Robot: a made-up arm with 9 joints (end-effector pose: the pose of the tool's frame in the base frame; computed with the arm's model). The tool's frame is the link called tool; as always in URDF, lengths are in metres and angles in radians. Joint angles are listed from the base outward.
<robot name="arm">
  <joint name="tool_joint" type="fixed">
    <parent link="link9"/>
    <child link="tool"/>
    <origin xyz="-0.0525 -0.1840 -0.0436"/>
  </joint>
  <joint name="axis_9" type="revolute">
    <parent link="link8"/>
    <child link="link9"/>
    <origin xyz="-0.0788 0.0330 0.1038"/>
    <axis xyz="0 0 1"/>
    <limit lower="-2.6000" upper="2.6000" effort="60" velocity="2.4"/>
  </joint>
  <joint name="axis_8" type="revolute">
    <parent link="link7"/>
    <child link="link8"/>
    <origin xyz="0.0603 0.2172 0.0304"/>
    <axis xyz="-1 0 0"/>
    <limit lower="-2.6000" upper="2.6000" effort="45" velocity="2.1"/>
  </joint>
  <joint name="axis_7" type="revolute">
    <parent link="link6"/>
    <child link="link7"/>
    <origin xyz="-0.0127 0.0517 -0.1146"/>
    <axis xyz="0 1 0"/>
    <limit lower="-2.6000" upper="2.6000" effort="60" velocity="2.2"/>
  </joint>
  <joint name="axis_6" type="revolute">
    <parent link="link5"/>
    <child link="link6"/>
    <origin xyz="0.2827 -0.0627 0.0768"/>
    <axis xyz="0 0 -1"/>
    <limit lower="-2.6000" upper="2.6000" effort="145" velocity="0.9"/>
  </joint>
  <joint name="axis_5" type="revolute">
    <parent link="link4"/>
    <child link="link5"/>
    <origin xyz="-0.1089 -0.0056 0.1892"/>
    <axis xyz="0 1 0"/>
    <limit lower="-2.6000" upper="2.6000" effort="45" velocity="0.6"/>
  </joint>
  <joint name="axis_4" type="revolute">
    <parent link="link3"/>
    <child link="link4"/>
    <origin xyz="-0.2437 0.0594 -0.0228"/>
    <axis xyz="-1 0 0"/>
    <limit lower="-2.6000" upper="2.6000" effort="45" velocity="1"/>
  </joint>
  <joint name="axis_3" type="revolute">
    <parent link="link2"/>
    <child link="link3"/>
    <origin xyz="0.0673 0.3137 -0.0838"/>
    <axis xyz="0 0 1"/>
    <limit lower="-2.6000" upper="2.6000" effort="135" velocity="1.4"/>
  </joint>
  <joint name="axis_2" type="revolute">
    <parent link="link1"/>
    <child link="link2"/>
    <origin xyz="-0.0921 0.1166 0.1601"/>
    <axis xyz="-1 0 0"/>
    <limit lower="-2.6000" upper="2.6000" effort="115" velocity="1.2"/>
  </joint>
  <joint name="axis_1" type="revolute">
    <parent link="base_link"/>
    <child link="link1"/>
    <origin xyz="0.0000 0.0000 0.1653"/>
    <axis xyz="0 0 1"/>
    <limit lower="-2.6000" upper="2.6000" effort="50" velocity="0.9"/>
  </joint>
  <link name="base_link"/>
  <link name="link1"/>
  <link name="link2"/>
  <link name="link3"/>
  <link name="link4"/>
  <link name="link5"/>
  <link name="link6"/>
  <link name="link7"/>
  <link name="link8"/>
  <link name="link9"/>
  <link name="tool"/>
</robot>
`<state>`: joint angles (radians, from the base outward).
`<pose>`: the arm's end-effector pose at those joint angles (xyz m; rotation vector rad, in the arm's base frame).
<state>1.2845 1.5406 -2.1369 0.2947 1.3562 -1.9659 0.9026 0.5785 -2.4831</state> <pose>-0.4036 0.1438 -0.3838 -0.1712 -0.8944 -1.0549</pose>
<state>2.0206 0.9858 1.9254 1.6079 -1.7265 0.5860 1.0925 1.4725 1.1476</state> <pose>0.5351 -0.5108 0.4472 0.0193 1.7377 -0.0936</pose>
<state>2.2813 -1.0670 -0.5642 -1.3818 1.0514 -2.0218 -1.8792 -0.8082 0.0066</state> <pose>-0.2063 -0.5825 0.7042 -1.5854 -0.3671 2.0591</pose>
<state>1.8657 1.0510 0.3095 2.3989 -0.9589 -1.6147 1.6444 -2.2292 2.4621</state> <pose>-0.0544 -0.2213 -0.2027 3.0574 -0.2282 -0.6506</pose>
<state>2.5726 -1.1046 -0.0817 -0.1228 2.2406 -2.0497 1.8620 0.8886 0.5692</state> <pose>0.3301 -0.3833 0.6988 -1.0887 0.3459 0.4914</pose>
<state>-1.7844 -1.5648 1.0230 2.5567 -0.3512 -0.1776 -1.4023 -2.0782 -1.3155</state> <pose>0.3121 -0.0013 0.5303 -0.2167 -0.4048 -0.9644</pose>
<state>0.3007 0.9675 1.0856 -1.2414 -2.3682 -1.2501 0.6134 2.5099 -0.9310</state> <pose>-0.1168 -0.0985 0.2218 1.1919 2.5515 0.8287</pose>
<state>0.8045 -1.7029 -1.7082 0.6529 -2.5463 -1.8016 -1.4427 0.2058 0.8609</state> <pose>0.1876 -0.0844 1.1143 -0.2900 -2.0177 2.3272</pose>
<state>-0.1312 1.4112 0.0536 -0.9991 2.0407 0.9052 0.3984 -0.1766 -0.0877</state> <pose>-0.4756 0.1290 -0.1780 -0.9961 2.0604 -1.5250</pose>
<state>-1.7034 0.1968 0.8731 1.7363 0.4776 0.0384 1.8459 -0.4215 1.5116</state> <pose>0.1853 0.0372 0.0794 0.5671 1.0525 -1.6258</pose>
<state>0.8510 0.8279 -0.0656 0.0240 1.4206 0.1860 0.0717 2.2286 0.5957</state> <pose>-0.4266 0.0767 -0.4016 2.1748 -1.3297 -0.7040</pose>
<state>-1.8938 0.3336 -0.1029 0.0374 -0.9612 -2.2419 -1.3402 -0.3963 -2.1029</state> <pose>0.1510 0.2082 0.4306 0.3404 -0.0693 -1.2955</pose>
